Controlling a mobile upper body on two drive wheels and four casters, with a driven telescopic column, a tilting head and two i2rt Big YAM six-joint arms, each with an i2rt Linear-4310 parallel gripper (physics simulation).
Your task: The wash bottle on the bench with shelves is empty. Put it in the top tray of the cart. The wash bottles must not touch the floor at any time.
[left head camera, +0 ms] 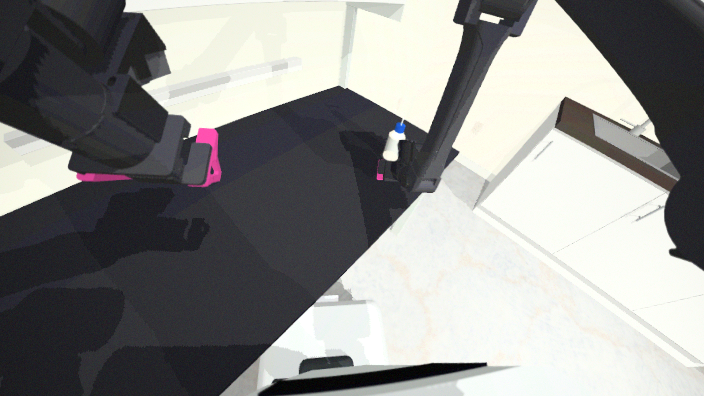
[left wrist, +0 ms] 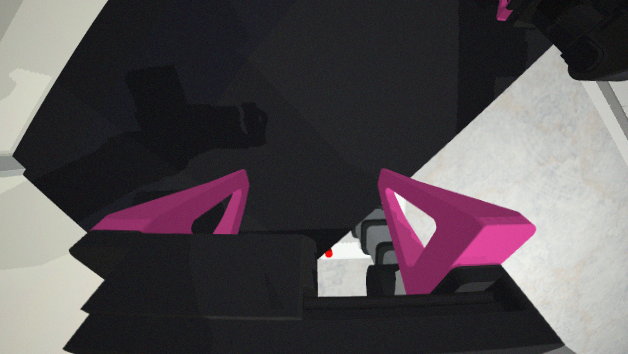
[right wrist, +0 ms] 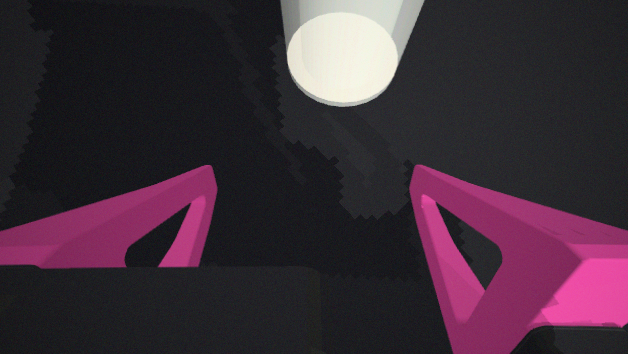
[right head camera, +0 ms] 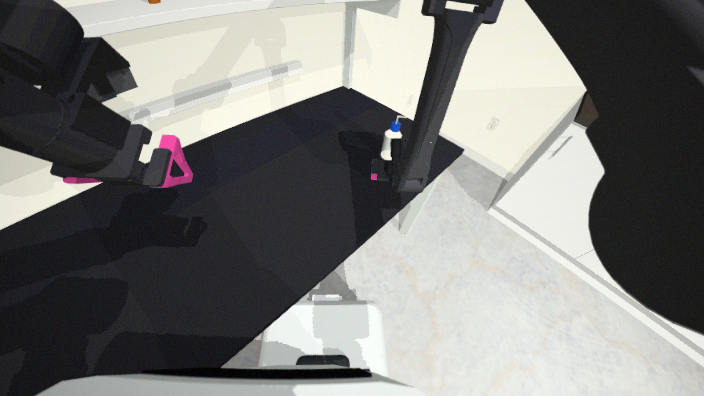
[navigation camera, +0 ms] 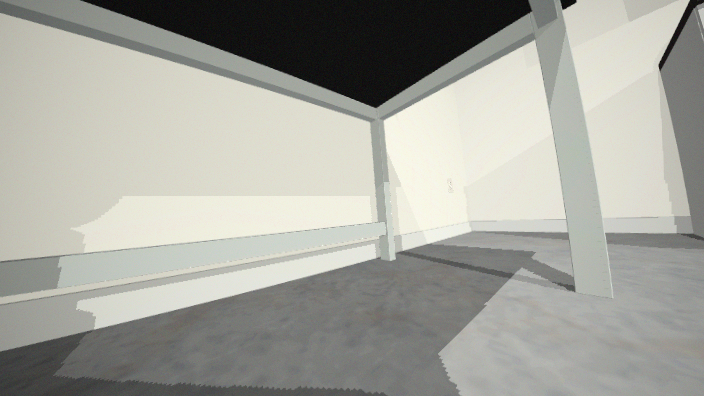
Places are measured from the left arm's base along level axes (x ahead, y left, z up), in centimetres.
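Pixels of known places: left gripper, between the fingertips: point(left head camera: 185, 174) point(left wrist: 313, 176) point(right head camera: 162, 176); right gripper, between the fingertips: point(left head camera: 390, 167) point(right wrist: 313, 176).
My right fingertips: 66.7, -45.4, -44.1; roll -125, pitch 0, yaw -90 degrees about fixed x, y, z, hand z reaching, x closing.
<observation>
Ahead of a thing's pixels: the offset from my right fingertips to its top centre, as dx, dy, dz. "spot": to the spot under its first point. Level surfaces: height alone.
The wash bottle {+7.7, -2.3, +16.9} point(left head camera: 392, 146) point(right head camera: 389, 145), white with a blue cap and thin spout, stands on the black bench top {dz -0.5} point(left head camera: 280, 210) point(right head camera: 270, 200) near its far right corner. In the right wrist view the lower part of the bottle point(right wrist: 342, 57) shows at the top, beyond the fingertips. My right gripper point(left head camera: 388, 170) point(right head camera: 382, 170) point(right wrist: 313, 176) is open and empty, low beside the bottle; the arm partly hides it in the head views. My left gripper point(left head camera: 147, 179) point(right head camera: 124, 182) point(left wrist: 313, 176) is open and empty above the bench, far left of the bottle. The cart does not show.
A white shelf point(right head camera: 210, 12) runs along the wall above the bench, with an orange item {spot: +4.6, +60.4, +45.6} point(right head camera: 154, 1) on it. A white cabinet point(left head camera: 575, 195) point(right head camera: 545, 185) with a brown top stands at right. Bench legs {spot: +13.4, -27.7, -46.4} point(navigation camera: 575, 165) and a low rail point(navigation camera: 225, 247) show in the navigation view.
</observation>
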